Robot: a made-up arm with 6 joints.
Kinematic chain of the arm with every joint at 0, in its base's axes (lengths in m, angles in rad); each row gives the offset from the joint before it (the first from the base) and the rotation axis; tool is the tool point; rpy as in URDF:
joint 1: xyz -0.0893 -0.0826 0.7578 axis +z
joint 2: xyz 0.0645 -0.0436 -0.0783 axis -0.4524 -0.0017 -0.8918
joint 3: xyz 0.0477 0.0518 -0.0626 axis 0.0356 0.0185 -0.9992
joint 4: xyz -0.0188 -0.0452 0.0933 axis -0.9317 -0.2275 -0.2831
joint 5: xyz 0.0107 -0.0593 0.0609 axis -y
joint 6: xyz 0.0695 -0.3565 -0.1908 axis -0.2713 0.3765 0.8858
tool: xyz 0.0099 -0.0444 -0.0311 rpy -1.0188 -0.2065 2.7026
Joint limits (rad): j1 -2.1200..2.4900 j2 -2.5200..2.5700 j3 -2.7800..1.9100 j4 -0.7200..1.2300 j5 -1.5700..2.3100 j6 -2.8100..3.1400
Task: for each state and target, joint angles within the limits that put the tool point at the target. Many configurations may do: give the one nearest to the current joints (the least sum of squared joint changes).
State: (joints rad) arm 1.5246 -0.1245 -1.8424 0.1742 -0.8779 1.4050
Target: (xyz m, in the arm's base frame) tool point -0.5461 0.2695 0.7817
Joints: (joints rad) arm 1.6497 -0.5997 -2.1703 0.2842 -0.7277 1.4550
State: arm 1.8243 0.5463 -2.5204 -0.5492 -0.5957 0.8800
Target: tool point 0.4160 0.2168 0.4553
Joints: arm 1.2796 1.0861 -2.1606 -0.4343 -0.8305 0.8354
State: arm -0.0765 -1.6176 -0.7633 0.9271 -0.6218 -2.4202
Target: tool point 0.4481 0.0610 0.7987
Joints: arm 0.1798 -1.1362 -1.0811 0.8206 -0.5020 -2.1482
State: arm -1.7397 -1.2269 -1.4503 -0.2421 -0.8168 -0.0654
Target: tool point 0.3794 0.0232 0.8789
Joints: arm -1.5300 -1.7810 -1.8469 -0.1230 -0.6632 -0.0492
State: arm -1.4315 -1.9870 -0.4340 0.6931 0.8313 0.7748
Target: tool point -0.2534 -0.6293 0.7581
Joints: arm -1.9539 -1.8290 0.0287 0.6843 0.5424 0.8212
